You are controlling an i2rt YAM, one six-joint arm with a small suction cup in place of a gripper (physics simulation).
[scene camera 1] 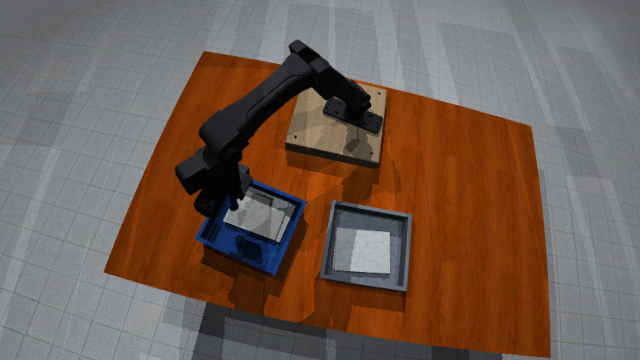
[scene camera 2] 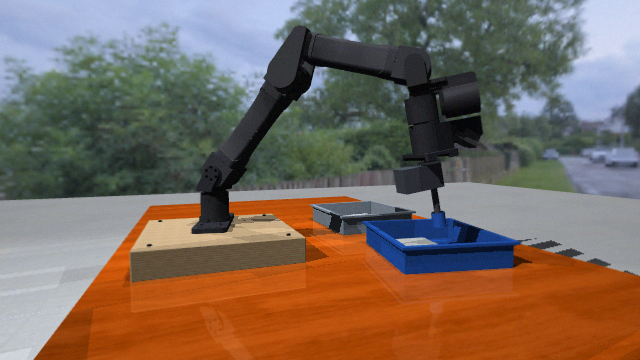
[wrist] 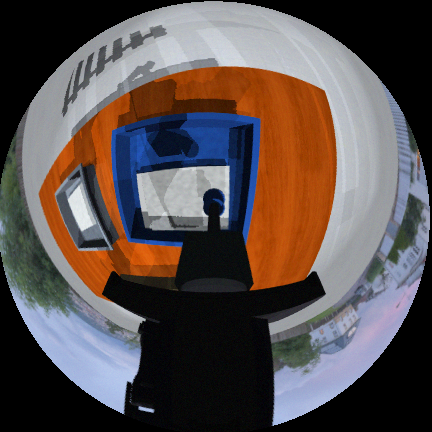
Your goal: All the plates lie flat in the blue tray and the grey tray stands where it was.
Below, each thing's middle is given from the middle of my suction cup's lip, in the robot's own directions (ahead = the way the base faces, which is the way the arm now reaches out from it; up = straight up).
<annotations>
I see my suction cup 5 cm past the grey tray (scene camera 1: 347, 215), 39 cm to the right of it and 6 cm above it. The rest, counted from my suction cup: blue tray (scene camera 2: 460, 247): 1 cm ahead, 6 cm to the left, 6 cm below.
</annotations>
